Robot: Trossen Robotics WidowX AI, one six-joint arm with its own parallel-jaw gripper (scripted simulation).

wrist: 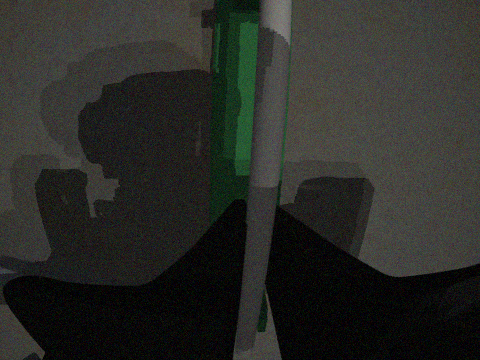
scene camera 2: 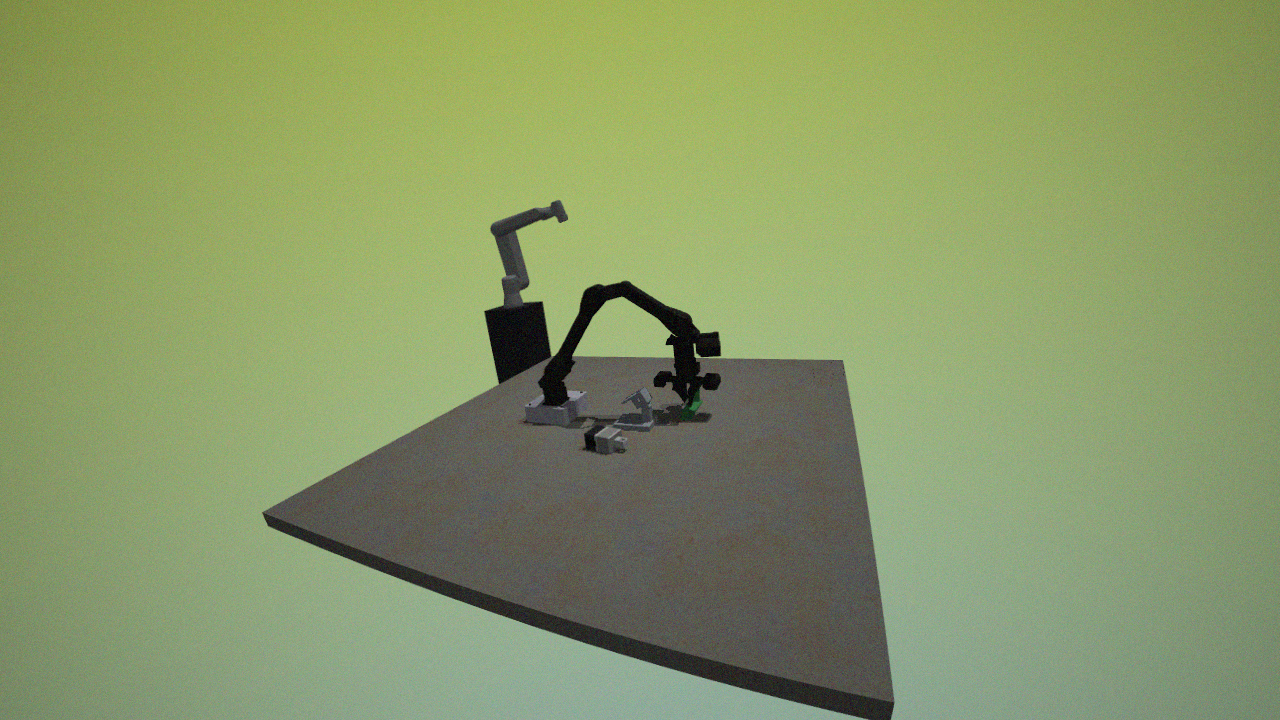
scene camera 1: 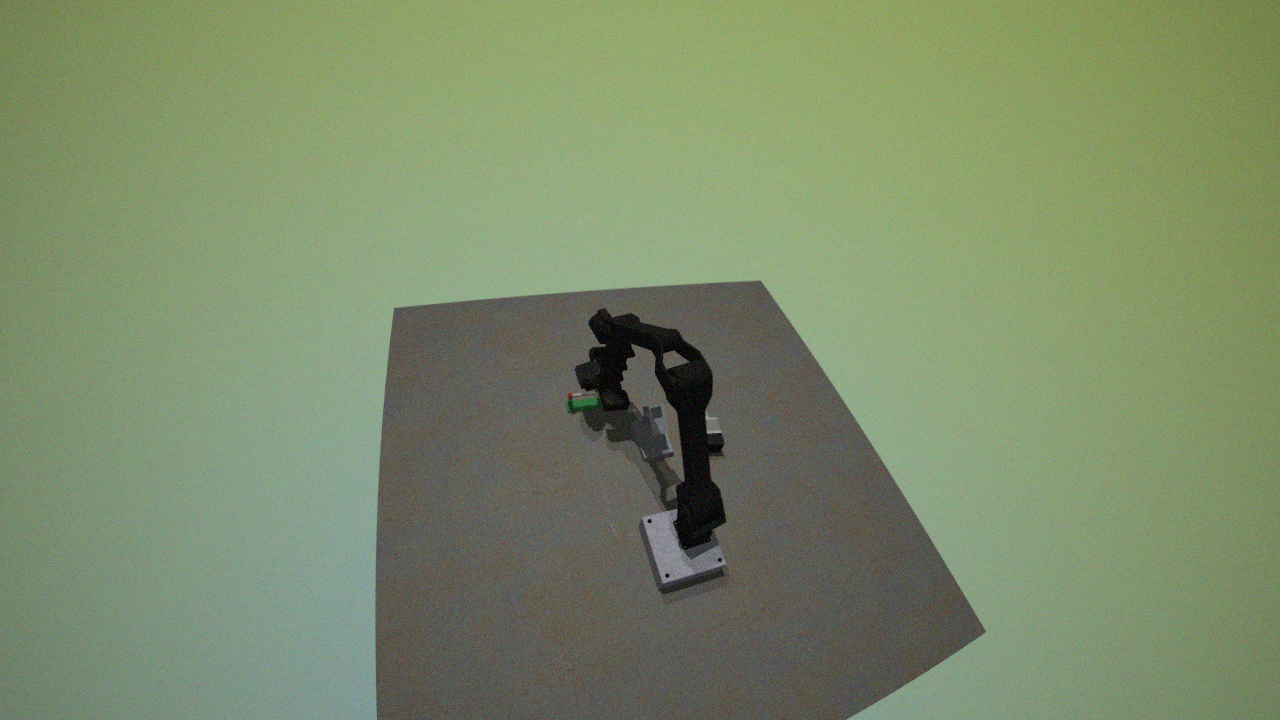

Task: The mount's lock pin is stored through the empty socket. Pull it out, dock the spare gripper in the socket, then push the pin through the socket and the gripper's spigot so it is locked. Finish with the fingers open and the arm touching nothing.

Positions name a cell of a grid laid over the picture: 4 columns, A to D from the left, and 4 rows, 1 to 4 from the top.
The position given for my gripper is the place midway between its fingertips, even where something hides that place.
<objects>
my gripper: wrist C3; scene camera 2 C3; scene camera 1 B3
</objects>
